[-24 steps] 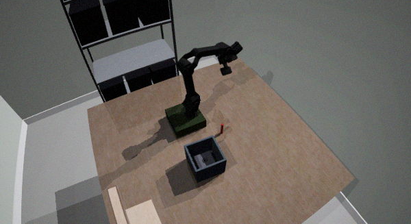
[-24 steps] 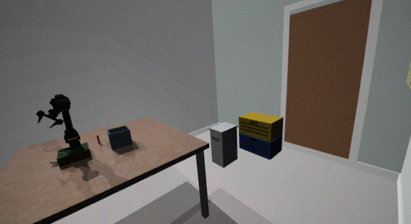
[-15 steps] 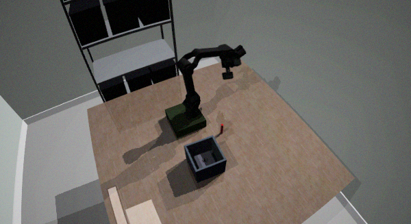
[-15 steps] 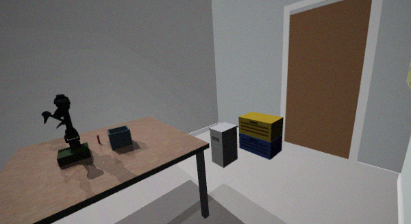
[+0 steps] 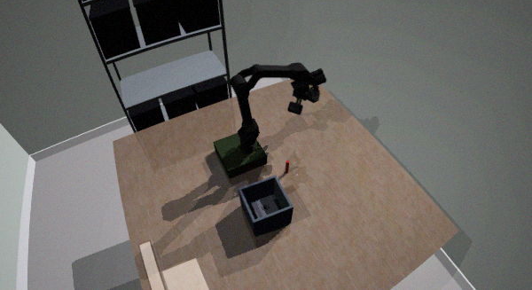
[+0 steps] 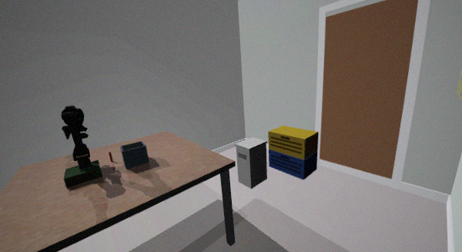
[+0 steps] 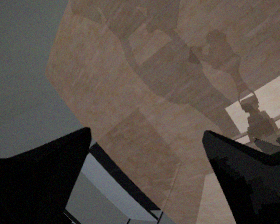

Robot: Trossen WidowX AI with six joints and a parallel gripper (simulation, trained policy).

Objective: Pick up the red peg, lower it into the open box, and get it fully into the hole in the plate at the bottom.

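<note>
My gripper tip is 210 mm short of the red peg, 190 mm to the left of it and 150 mm above it. From my gripper tip the other things lie so: grey plate 360 mm ahead, 370 mm to the right, 150 mm below.
</note>
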